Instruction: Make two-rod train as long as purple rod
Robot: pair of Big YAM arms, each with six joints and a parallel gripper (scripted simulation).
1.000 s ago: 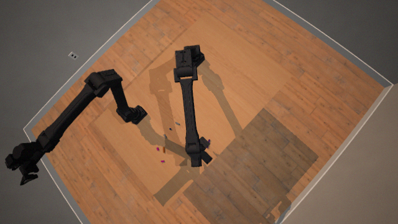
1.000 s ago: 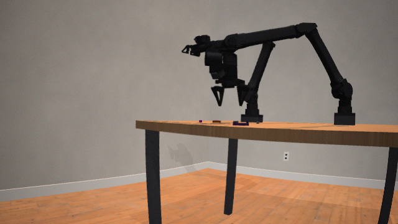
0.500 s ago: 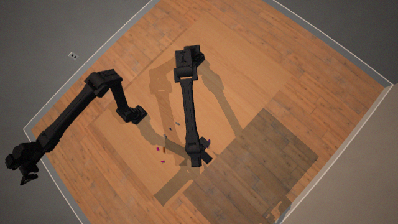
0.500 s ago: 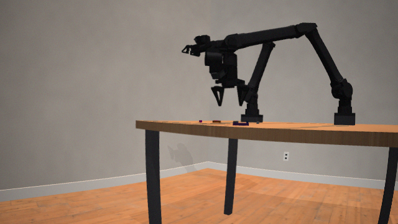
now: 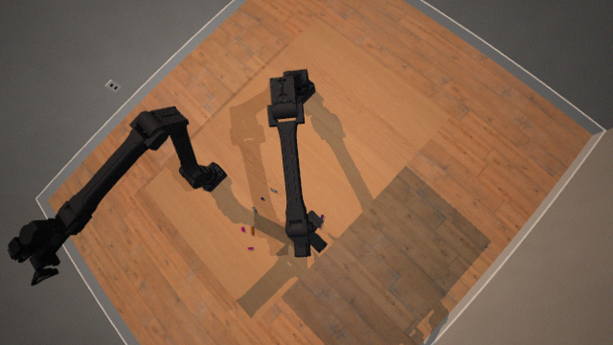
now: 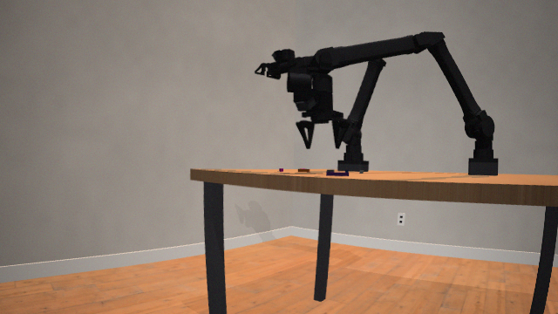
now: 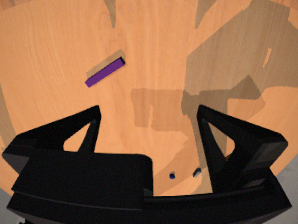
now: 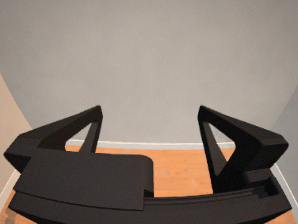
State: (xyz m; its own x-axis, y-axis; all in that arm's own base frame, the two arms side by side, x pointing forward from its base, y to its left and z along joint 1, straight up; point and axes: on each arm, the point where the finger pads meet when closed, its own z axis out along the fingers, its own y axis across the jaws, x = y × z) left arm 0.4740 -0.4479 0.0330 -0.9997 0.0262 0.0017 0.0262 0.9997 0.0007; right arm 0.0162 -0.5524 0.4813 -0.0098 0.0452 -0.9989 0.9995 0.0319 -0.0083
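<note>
My left gripper is now 170 mm past the orange rod, 190 mm to the left of it and 70 mm above it. Also, from my left hand: blue rod: 250 mm behind, 60 mm to the right, 70 mm below; purple rod: 10 mm ahead, 60 mm to the left, 70 mm below; magenta rod: 120 mm behind, 250 mm to the right, 70 mm below.
</note>
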